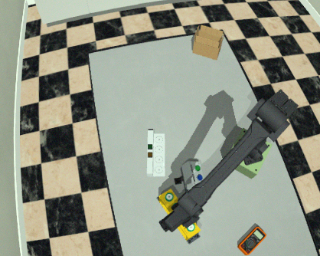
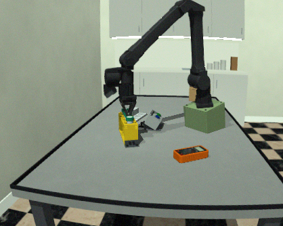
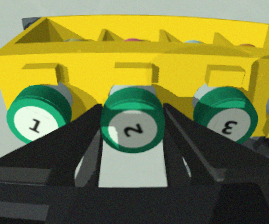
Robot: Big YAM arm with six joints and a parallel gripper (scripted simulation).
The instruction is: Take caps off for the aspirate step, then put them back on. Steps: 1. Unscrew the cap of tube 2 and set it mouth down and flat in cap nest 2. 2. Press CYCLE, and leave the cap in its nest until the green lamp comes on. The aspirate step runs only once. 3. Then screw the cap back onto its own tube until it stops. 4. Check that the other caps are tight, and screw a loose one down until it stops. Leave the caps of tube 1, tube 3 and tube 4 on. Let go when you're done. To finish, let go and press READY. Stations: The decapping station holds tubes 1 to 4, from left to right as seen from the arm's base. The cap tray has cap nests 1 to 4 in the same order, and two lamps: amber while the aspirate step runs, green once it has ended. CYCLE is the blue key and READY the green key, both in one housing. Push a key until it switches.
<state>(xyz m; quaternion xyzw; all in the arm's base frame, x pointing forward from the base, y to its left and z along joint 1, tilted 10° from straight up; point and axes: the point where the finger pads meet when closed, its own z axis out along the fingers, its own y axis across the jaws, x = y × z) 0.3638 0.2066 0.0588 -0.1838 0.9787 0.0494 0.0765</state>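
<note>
The cap lies right at my hand. From my hand the other things lie so: grey key housing 19 cm to the right, 10 cm behind, 6 cm below; then green READY key 21 cm to the right, 12 cm behind, 5 cm below; then blue cycle key 17 cm to the right, 12 cm behind, 5 cm below.
</note>
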